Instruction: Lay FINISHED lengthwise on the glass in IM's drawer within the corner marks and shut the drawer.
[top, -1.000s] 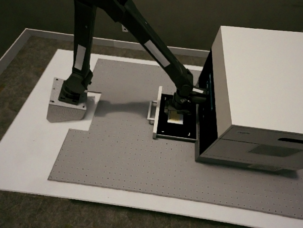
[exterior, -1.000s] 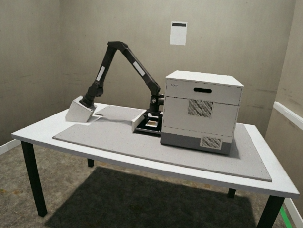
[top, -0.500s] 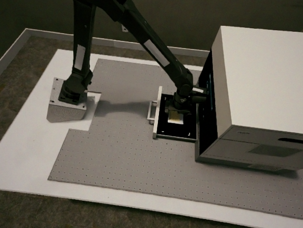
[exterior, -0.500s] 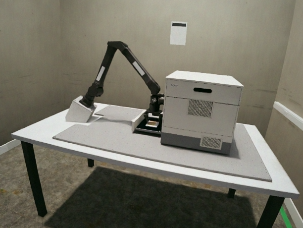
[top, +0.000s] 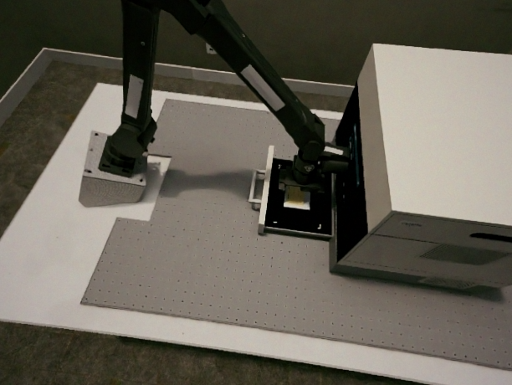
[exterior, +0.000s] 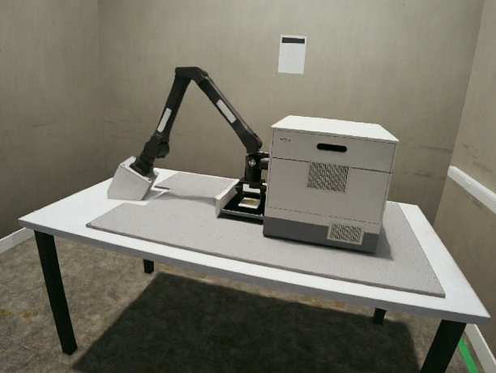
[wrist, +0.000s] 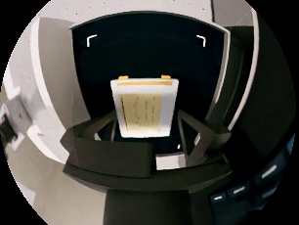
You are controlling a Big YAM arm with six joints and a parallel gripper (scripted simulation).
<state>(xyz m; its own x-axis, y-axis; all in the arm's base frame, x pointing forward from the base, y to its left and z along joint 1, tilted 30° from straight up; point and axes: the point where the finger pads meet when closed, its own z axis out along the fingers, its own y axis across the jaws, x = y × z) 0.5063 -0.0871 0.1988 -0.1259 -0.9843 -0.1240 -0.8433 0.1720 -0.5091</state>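
My gripper is now 10 mm short of the drawer and 10 mm above it. From my hand the other things lie so: cassette: 10 mm to the left, 10 mm below.
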